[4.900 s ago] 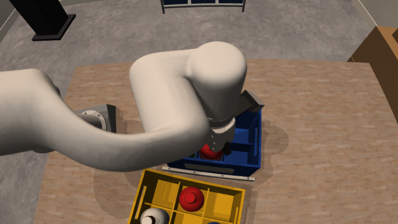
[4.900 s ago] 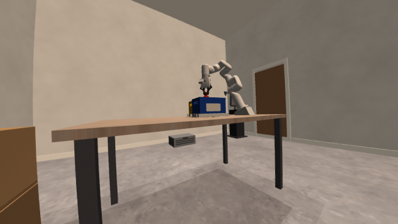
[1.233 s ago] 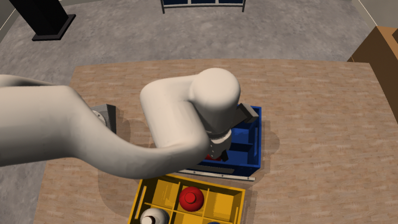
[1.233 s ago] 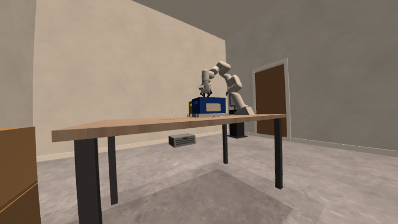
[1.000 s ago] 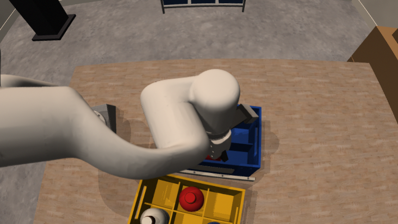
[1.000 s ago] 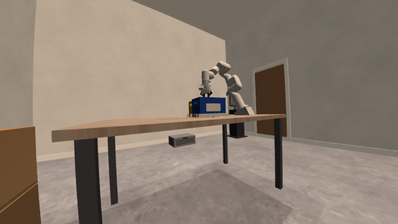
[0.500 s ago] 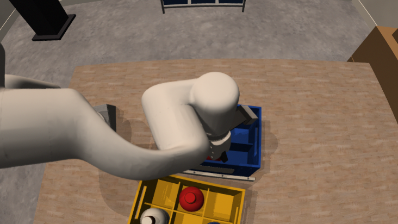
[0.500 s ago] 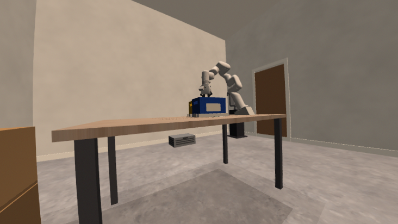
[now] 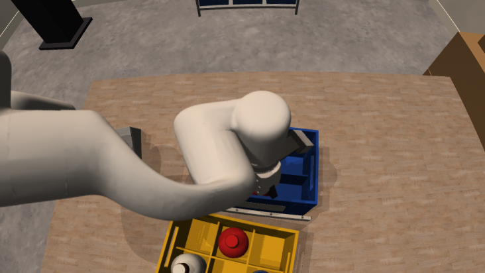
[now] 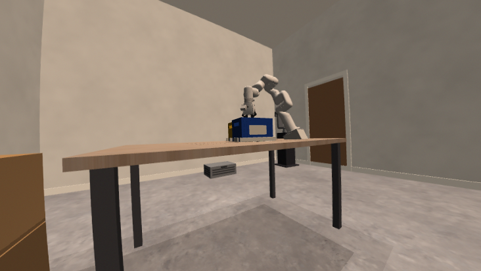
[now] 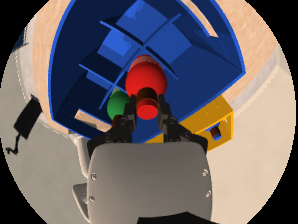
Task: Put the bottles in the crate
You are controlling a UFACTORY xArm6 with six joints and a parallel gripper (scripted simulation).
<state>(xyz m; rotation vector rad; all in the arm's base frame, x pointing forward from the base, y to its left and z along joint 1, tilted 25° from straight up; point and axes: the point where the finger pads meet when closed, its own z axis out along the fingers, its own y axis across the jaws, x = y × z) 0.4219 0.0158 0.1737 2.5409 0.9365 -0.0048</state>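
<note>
The red bottle lies 70 mm below my hand. From my hand the other things lie so: yellow crate 190 mm to the right, 80 mm below, 50 mm behind; then green-capped bottle 80 mm below, 80 mm behind; then blue crate 80 mm below, 50 mm to the left.
</note>
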